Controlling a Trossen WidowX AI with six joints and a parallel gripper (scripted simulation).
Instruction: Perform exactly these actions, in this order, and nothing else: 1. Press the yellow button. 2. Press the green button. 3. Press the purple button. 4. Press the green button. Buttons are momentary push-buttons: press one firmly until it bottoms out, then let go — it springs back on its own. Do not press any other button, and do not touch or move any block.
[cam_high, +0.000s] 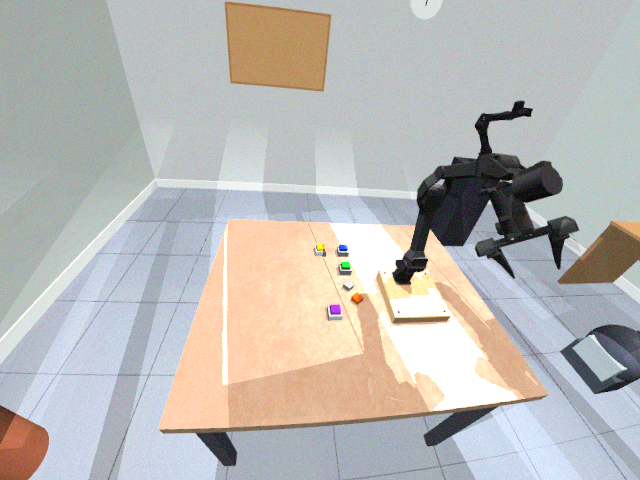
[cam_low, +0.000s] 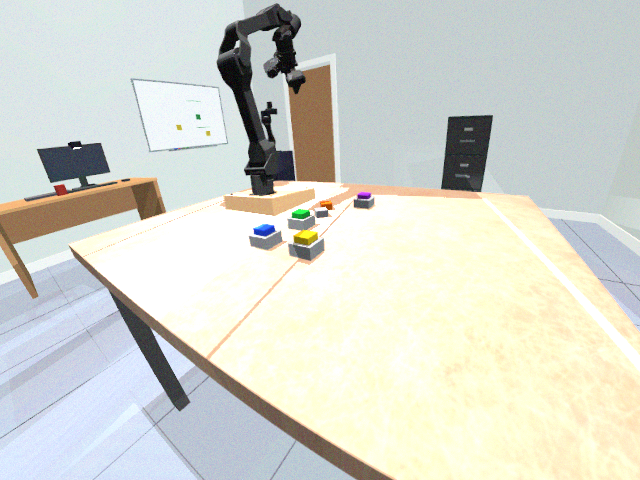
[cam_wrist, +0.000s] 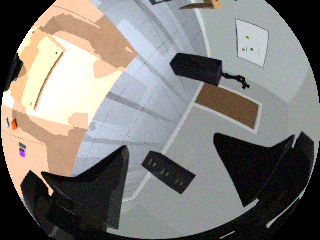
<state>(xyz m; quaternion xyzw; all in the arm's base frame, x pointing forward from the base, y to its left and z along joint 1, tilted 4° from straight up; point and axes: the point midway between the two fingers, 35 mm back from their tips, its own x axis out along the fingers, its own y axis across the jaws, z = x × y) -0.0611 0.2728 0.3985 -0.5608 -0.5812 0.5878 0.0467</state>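
My gripper tip is 53 cm to the left of the yellow button, 38 cm short of it and 37 cm above it. Also, from my gripper tip: green button (42 cm to the right, 37 cm below, 29 cm ahead); purple button (37 cm below, 37 cm ahead, 20 cm to the right); orange block (39 cm below, 27 cm ahead, 26 cm to the right).
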